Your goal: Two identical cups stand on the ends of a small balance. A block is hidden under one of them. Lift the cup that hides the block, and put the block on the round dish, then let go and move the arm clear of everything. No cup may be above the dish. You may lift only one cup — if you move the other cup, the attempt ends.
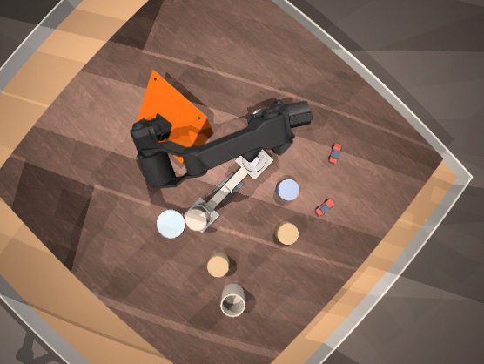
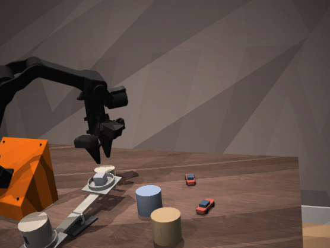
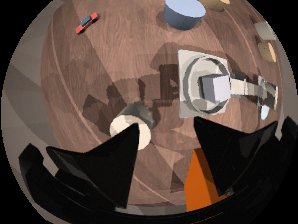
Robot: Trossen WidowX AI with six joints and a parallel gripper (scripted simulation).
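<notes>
The grey block lies 2 cm ahead of my gripper tip, 7 cm to the right of it and 3 cm below it. From my gripper tip the other things lie so: blue cylinder: 18 cm ahead, 5 cm to the right, 8 cm below; round dish: 7 cm behind, 42 cm to the right, 12 cm below.
</notes>
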